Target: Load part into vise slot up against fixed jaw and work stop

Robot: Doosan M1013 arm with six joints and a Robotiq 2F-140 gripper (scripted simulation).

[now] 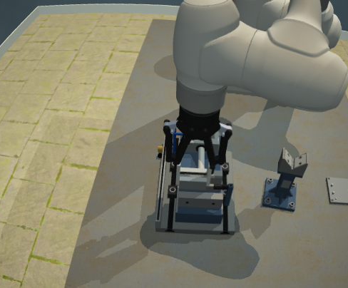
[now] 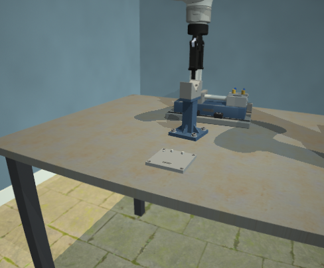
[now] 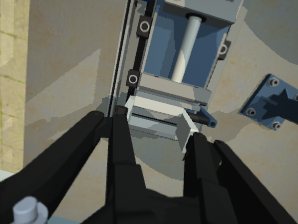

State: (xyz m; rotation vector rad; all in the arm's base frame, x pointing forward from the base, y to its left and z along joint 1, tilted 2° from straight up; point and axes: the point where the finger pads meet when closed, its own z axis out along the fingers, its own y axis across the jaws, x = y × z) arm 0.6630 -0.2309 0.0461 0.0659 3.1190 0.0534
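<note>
Right now my hand is 30 mm short of the fixed jaw, 20 mm to the right of it and 60 mm above it. From my hand the other things lie so: part: 20 mm below; work stop: 70 mm to the left, 50 mm below; moving jaw: 30 mm behind, 20 mm to the left, 60 mm below.
</note>
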